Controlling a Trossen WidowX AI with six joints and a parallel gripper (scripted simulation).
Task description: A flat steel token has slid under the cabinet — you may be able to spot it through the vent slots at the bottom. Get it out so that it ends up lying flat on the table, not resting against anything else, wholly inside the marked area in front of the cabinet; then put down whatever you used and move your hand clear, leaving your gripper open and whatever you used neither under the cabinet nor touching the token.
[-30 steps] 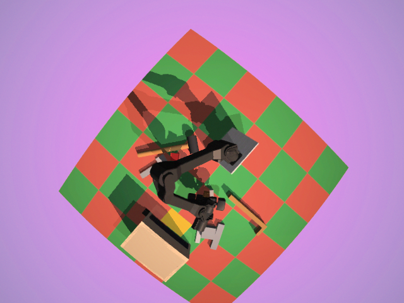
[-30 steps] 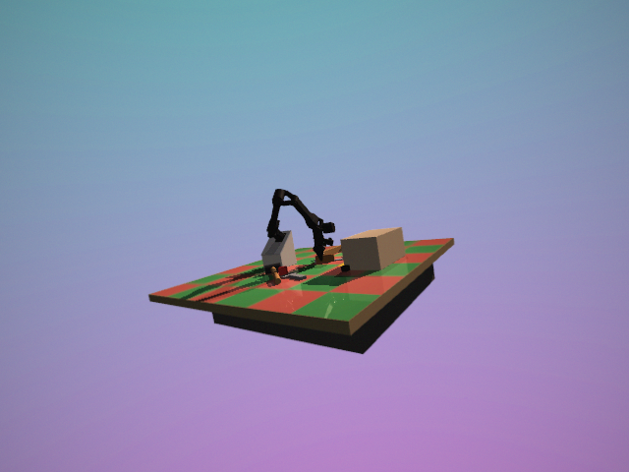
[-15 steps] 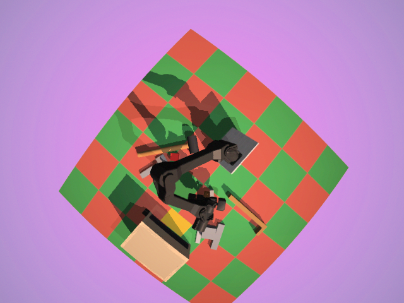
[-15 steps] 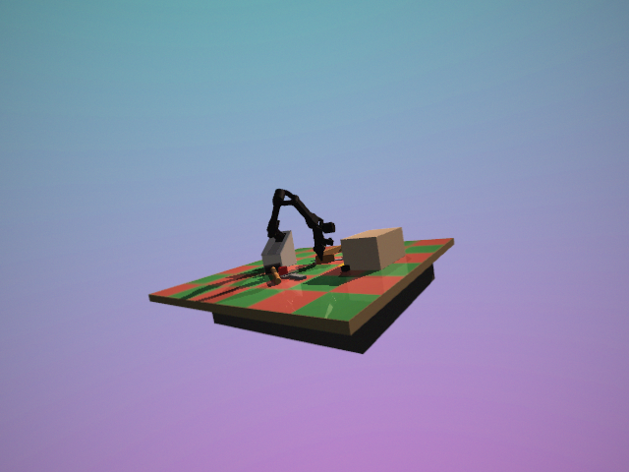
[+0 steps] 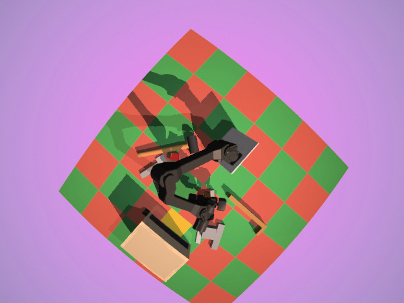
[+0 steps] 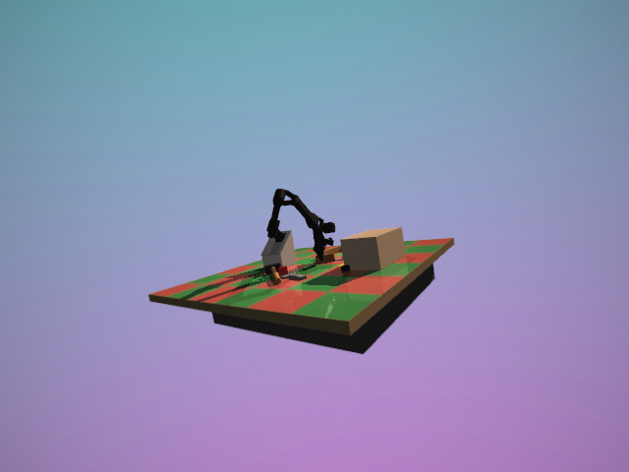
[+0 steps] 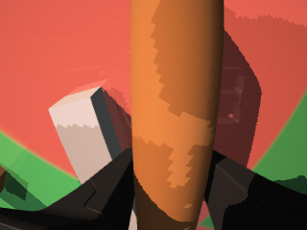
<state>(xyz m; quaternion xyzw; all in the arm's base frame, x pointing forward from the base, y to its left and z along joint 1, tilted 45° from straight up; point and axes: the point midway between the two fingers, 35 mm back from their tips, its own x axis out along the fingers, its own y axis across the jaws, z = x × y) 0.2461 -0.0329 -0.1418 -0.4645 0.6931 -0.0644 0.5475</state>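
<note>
Right now the pale bar is 3 cm behind my gripper tip and 2 cm to the left of it. The rest, counted from my gripper tip: grey block: 15 cm to the left, 13 cm ahead, 1 cm above; grey bar: 20 cm to the left, 12 cm ahead; red cube: 27 cm to the right, 4 cm behind, 1 cm above.
</note>
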